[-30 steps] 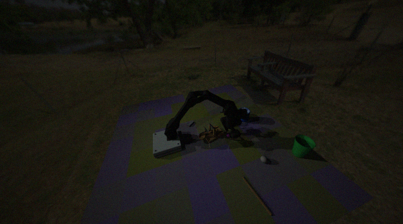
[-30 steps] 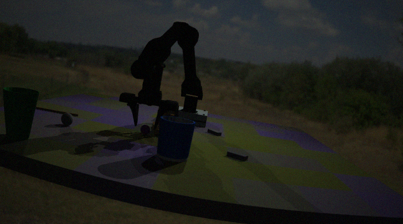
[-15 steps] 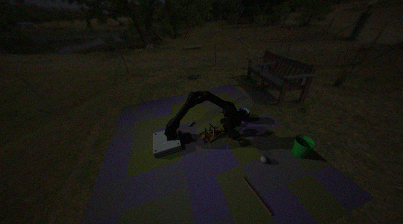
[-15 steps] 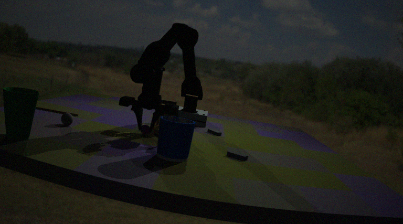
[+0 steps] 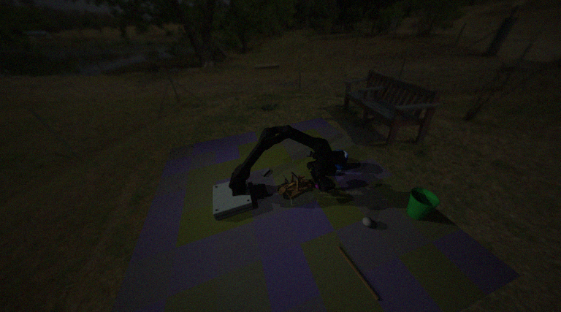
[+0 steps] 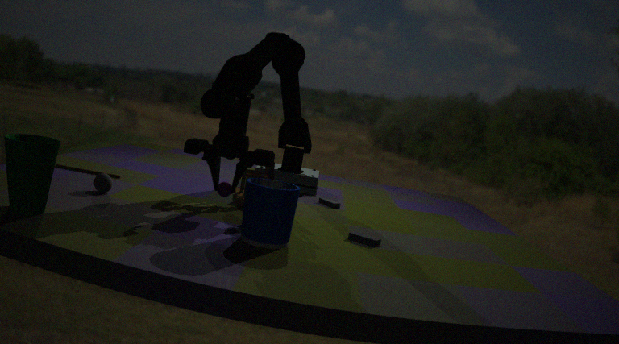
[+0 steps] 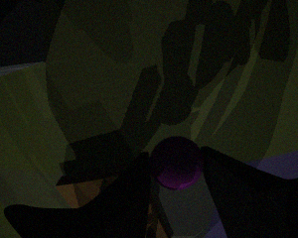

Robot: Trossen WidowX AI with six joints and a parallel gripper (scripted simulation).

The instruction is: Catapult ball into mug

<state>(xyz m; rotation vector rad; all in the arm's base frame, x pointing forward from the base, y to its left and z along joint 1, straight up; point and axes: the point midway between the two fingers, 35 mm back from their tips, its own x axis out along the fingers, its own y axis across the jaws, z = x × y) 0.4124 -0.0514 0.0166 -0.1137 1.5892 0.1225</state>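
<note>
The wooden catapult lies 14 cm behind my gripper tip, 3 cm to the left of it and 2 cm above it. From my gripper tip the other things lie so: blue mug: 18 cm ahead, 15 cm to the left; then grey block: 13 cm to the left, 7 cm ahead, 1 cm below; then purple ball: 1 cm above.
</note>
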